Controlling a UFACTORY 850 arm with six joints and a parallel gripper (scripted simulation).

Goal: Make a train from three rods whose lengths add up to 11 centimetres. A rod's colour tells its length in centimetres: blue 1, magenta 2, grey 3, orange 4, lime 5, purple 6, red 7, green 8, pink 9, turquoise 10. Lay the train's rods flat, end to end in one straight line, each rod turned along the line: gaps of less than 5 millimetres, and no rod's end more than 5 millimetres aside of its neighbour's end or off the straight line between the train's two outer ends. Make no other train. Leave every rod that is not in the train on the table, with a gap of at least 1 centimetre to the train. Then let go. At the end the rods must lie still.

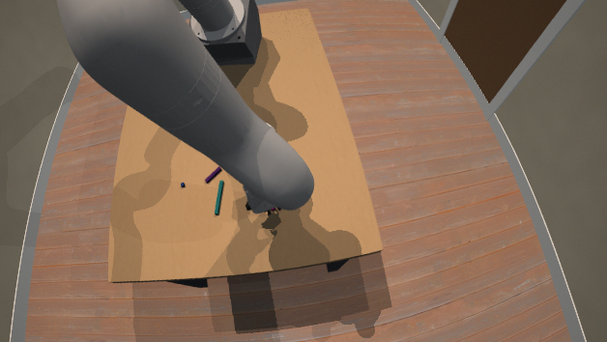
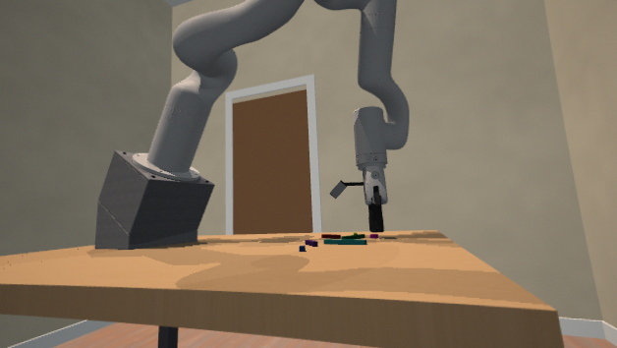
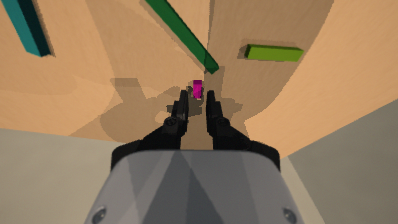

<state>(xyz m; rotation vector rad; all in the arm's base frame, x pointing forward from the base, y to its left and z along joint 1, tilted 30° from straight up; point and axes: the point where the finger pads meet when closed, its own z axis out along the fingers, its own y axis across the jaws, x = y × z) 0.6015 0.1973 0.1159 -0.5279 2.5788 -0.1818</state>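
The magenta rod lies 10 mm behind my hand and 30 mm below it. The rest, counted from my hand: red rod: 130 mm behind, 30 mm below; then green rod: 50 mm behind, 30 mm to the right, 30 mm below; then lime rod: 80 mm behind, 50 mm to the left, 30 mm below.
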